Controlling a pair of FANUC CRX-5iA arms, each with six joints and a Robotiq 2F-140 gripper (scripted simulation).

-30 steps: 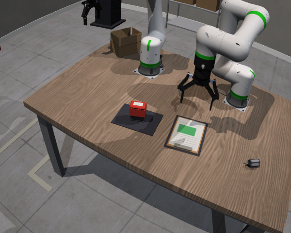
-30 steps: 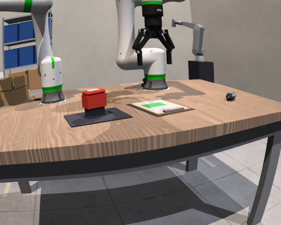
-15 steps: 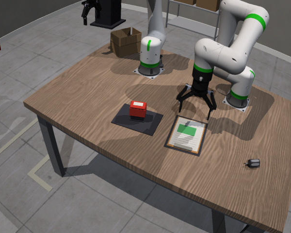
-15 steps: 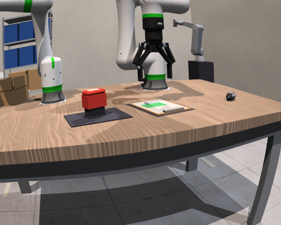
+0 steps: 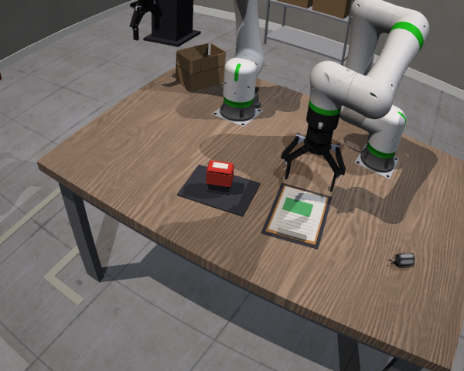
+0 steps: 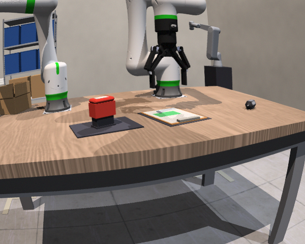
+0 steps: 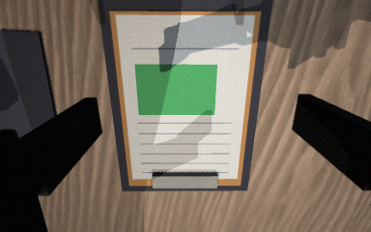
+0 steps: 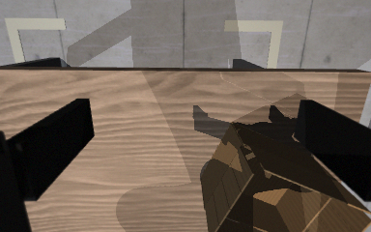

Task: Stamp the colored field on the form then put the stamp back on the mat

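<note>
Now: the red stamp 60 mm ahead of my left hand, 280 mm to the right of it and 70 mm below it. Round my left hand: dark mat: 60 mm ahead, 280 mm to the right, 120 mm below; cardboard box: 570 mm behind, 720 mm to the right, 50 mm below.
</note>
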